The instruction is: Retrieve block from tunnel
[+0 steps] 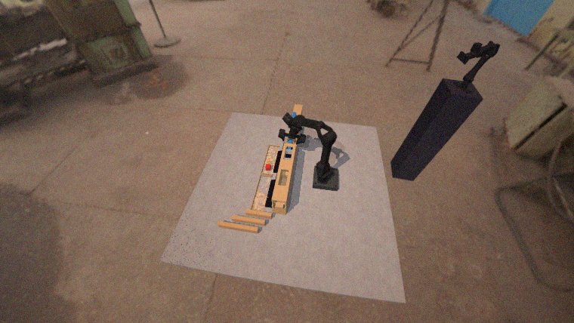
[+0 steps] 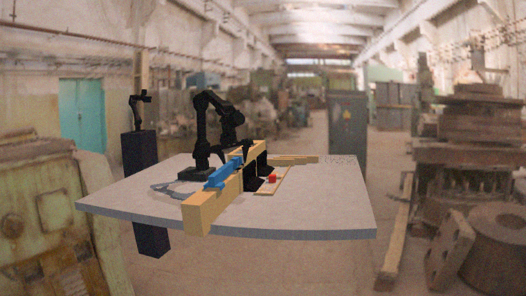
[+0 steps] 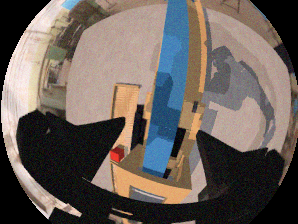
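Right now the covered tunnel is 5 cm below my gripper tip, 3 cm to the left of it and 2 cm ahead of it. Round my gripper tip: red block: 18 cm to the left, 12 cm ahead, 10 cm below.
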